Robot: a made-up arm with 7 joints. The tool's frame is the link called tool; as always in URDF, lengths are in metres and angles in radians. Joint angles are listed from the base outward.
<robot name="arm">
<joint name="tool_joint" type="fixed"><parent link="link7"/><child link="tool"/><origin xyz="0 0 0" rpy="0 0 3.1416"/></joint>
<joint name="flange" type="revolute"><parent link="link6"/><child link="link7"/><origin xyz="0 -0.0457 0" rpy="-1.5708 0 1.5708"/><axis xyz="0 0 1"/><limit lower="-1.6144" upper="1.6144"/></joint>
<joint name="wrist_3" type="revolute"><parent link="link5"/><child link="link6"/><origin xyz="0 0 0.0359" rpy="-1.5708 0 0"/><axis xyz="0 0 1"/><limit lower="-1.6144" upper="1.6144"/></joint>
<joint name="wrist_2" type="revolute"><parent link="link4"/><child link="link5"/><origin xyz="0.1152 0.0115 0.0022" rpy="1.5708 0 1.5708"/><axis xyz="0 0 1"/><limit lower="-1.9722" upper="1.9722"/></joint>
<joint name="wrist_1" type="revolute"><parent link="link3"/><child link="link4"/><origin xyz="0 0.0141 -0.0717" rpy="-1.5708 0 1.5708"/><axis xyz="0 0 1"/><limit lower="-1.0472" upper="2.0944"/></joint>
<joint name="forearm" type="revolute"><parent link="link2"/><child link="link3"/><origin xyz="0.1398 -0.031 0" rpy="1.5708 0 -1.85"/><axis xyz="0 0 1"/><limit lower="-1.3" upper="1.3"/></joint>
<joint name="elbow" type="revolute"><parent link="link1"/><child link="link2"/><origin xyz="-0.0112 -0.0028 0.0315" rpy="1.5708 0 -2.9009"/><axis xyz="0 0 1"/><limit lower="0" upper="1.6"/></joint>
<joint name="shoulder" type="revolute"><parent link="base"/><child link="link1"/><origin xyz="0 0 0" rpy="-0.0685 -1.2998 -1.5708"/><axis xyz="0 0 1"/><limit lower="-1.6" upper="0.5"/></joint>
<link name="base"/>
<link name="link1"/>
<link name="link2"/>
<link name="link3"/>
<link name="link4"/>
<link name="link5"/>
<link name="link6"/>
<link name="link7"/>
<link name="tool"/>
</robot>
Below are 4 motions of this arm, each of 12 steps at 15 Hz.
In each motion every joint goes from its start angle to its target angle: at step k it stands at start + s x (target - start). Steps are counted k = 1, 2, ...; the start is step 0. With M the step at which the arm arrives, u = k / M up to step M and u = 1 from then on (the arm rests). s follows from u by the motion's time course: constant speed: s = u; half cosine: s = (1 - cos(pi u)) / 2; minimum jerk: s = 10 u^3 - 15 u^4 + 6 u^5.
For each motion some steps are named. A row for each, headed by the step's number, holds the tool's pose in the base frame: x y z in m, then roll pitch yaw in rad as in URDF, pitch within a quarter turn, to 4 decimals.
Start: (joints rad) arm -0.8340 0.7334 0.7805 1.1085 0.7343 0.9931 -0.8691
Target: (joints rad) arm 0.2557 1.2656 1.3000 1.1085 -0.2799 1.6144 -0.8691
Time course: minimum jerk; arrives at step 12
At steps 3, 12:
3: 0.1809 0.3304 -0.1949 -0.6399 1.3647 -0.0893
12: -0.0482 0.3994 -0.0690 -1.4308 1.1743 0.0409

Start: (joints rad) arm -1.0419 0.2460 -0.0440 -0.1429 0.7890 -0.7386 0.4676
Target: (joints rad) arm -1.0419 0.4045 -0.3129 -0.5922 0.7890 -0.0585 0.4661
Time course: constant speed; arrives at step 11
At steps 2, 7, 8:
2: 0.2618 -0.0169 0.0118 2.5910 -1.1567 -2.1400
7: 0.2360 -0.0225 0.0245 2.6509 -1.2088 -2.1272
8: 0.2304 -0.0232 0.0261 2.6602 -1.2222 -2.1261

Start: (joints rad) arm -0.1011 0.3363 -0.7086 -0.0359 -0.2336 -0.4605 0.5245
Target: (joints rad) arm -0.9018 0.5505 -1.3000 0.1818 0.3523 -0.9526 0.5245
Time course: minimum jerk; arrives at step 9
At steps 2, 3, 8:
2: 0.1302 -0.0240 -0.2482 -0.1071 -0.1851 -0.2557
3: 0.1410 -0.0322 -0.2417 -0.0123 -0.3200 -0.4034
8: 0.1946 -0.0412 -0.2110 0.9234 -0.4819 -1.6459

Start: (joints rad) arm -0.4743 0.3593 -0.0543 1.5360 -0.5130 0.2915 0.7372
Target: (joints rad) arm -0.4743 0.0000 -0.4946 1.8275 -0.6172 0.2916 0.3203
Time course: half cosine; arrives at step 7
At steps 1, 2, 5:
1: 0.0963 0.1631 -0.3804 1.4922 0.6542 1.8907
2: 0.0872 0.1457 -0.3872 1.5733 0.7232 1.8999
5: 0.0485 0.0765 -0.4020 2.0152 0.9850 2.0632

